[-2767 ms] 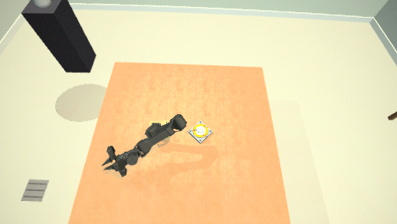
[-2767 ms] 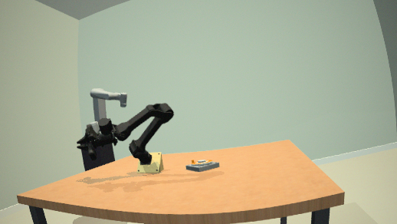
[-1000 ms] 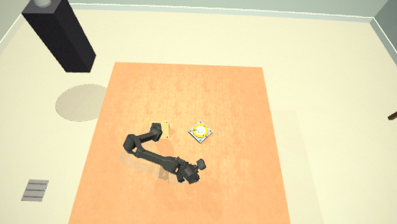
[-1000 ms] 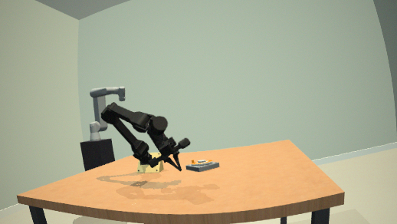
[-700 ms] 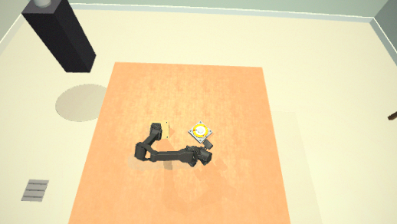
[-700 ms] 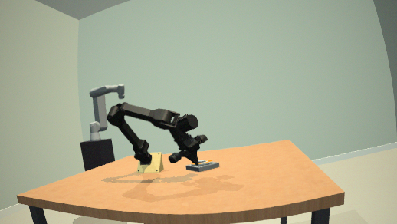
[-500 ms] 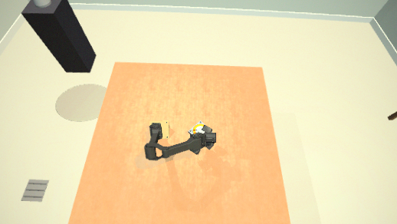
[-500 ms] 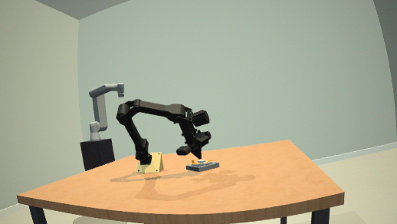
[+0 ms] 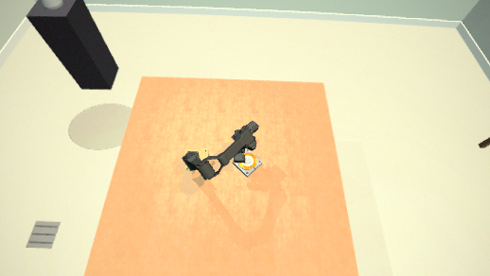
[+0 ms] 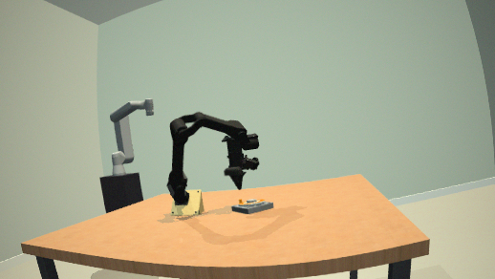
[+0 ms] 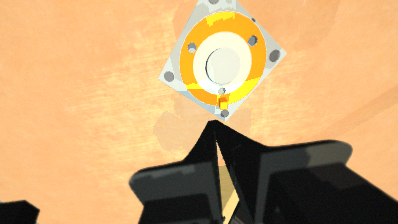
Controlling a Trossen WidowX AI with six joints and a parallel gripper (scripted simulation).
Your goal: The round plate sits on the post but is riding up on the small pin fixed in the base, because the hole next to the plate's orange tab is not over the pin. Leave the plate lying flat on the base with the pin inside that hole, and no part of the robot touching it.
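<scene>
My gripper tip is now 60 mm above the square grey base, 50 mm short of it and 30 mm to the left of it.
</scene>
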